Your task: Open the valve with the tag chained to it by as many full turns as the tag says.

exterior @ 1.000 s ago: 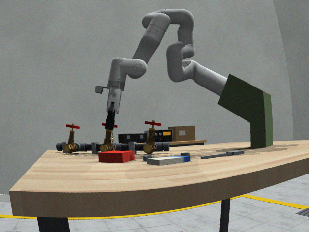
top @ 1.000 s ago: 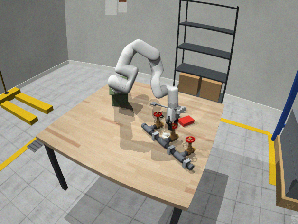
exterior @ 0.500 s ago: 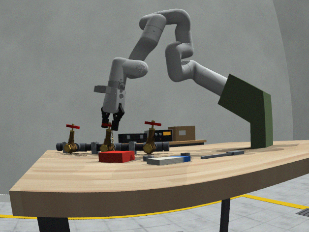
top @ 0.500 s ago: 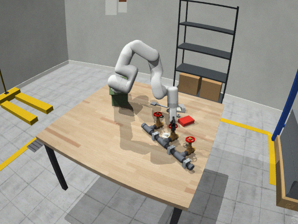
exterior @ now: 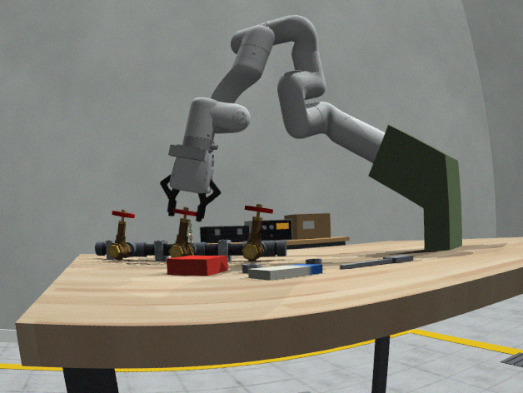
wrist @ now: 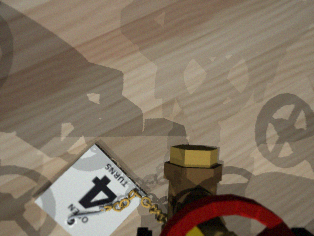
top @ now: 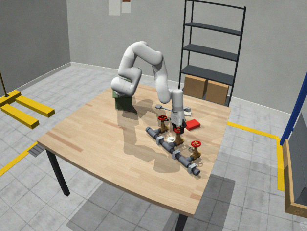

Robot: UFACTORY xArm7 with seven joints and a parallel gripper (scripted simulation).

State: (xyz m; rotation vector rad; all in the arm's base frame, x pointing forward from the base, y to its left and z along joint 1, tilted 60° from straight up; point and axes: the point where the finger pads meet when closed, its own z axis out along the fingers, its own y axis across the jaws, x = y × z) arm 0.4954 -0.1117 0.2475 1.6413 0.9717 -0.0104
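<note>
My gripper is now 120 mm above the white tag, 50 mm past it and 40 mm to the right of it. The rest, counted from my hand: red block: 250 mm to the left, 110 mm below, 110 mm ahead; grey wrench: 480 mm to the left, 160 mm behind, 120 mm below; blue flat tool: 430 mm to the left, 120 mm below, 40 mm ahead.
</note>
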